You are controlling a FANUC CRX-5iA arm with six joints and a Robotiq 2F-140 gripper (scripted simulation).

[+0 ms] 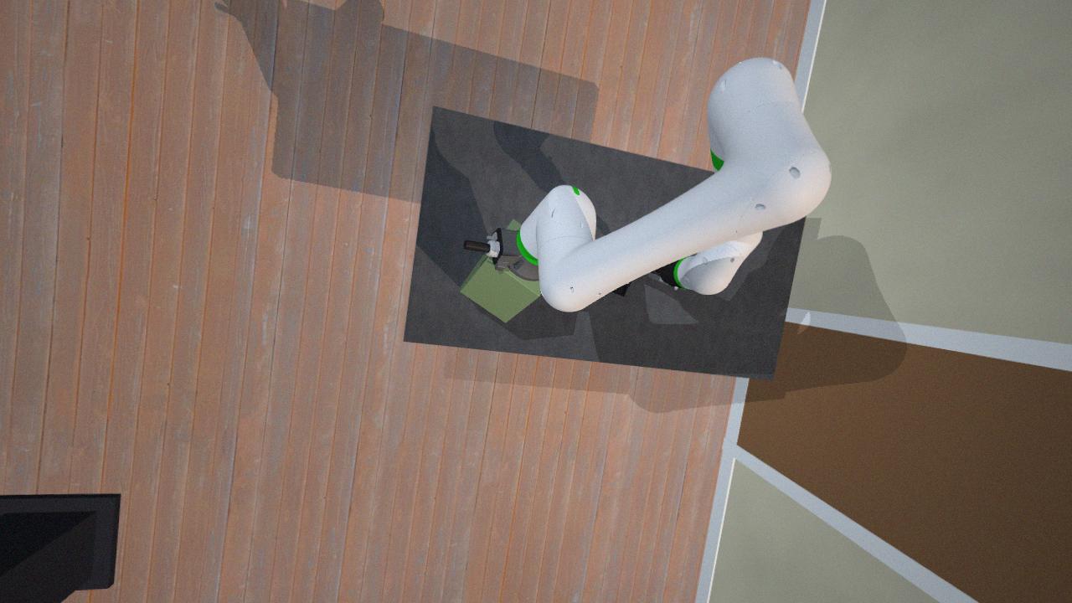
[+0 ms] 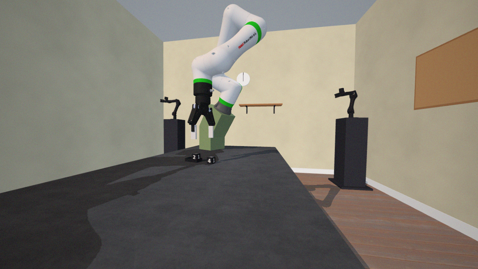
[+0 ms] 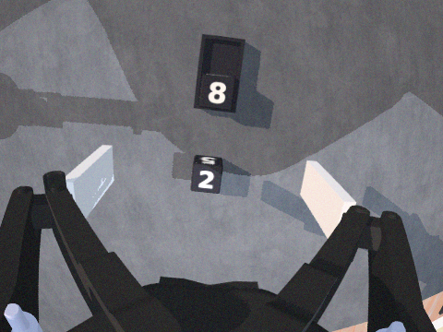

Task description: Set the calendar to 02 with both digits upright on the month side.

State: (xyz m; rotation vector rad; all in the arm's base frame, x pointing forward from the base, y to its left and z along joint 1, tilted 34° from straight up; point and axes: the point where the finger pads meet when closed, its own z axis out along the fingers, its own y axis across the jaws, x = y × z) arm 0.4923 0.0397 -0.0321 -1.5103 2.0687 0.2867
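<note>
Now: the black tray 2 cm behind my hand, 6 cm to the right of it and 12 cm below it. Round my hand: black number cube 1 cm ahead, 5 cm to the left, 12 cm below.
</note>
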